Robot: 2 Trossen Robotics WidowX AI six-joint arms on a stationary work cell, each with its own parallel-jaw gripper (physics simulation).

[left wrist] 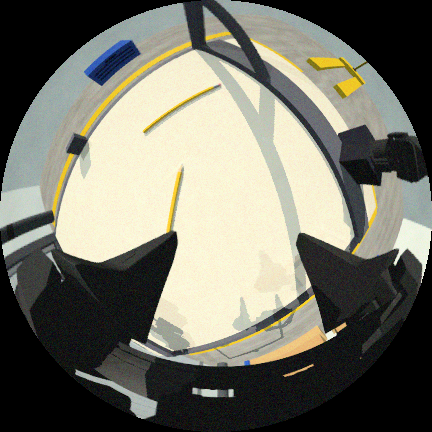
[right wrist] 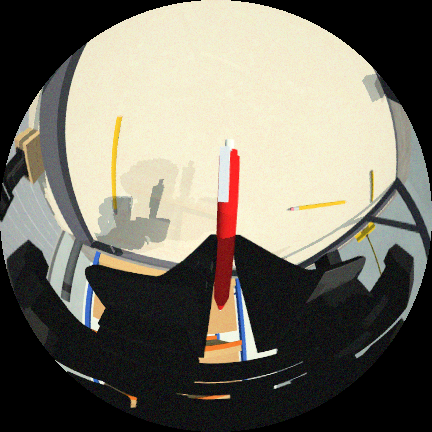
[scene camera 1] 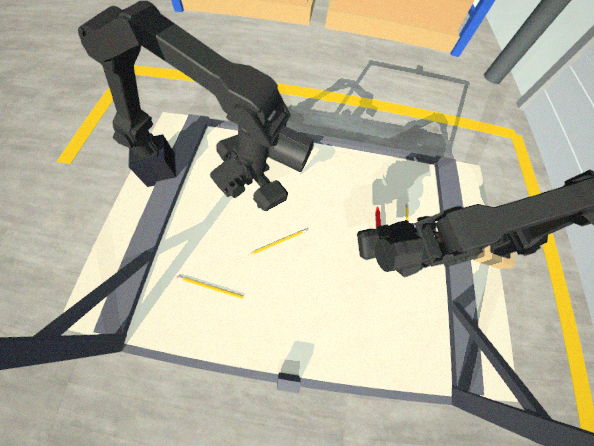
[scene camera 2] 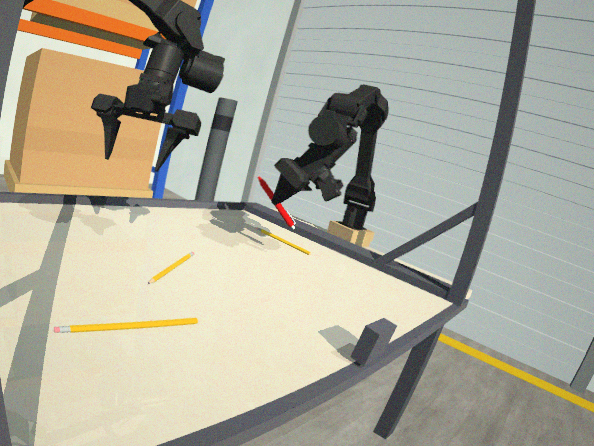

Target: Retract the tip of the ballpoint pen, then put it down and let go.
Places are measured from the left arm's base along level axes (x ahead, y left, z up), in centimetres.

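Pixels of known places: left gripper, between the fingertips: (left wrist: 240, 238) (scene camera 1: 248, 193) (scene camera 2: 130, 165); right gripper, between the fingertips: (right wrist: 224, 240) (scene camera 1: 377, 231) (scene camera 2: 274, 203); left arm's base, origin of its link: (left wrist: 375, 154) (scene camera 1: 146, 150); right arm's base, origin of its link: (scene camera 1: 499, 246) (scene camera 2: 352, 226).
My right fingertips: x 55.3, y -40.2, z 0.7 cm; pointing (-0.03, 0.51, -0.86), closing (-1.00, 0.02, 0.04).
Ahead of a thing's pixels: the offset from my right fingertips to its top centre. Level surfaces: height alone.
The red ballpoint pen (scene camera 1: 378, 217) (scene camera 2: 285, 212) (right wrist: 227, 220) is held above the table @(dz -11.3 cm) (scene camera 1: 350, 310) (scene camera 2: 250, 320), tilted in scene camera 2 with its white button end down and its dark red tip end up. A white clip and button show in the right wrist view; whether the point sticks out is too small to tell. My right gripper (scene camera 2: 275, 201) (right wrist: 224, 240) is shut on the pen's middle, at the border of bright and dark red. My left gripper (scene camera 2: 132, 164) (left wrist: 240, 238) is open and empty, above the table. In scene camera 1 the right fingertips are hidden.
One pencil @(dx -24.2, dy +7.1, dz -10.5 cm) (scene camera 1: 280, 241) (scene camera 2: 171, 268) (left wrist: 175, 200) lies mid-table. Another pencil @(dx -45.0, dy -0.6, dz -10.6 cm) (scene camera 1: 212, 286) (scene camera 2: 130, 325) (left wrist: 180, 106) lies lower left in scene camera 1. A third pencil @(dx +15.5, dy +0.9, dz -10.6 cm) (scene camera 1: 407, 212) (scene camera 2: 287, 242) (right wrist: 116, 160) lies near the right frame bar. A dark block @(dx -30.4, dy -27.3, dz -5.6 cm) (scene camera 1: 289, 375) (scene camera 2: 372, 342) stands at the edge.
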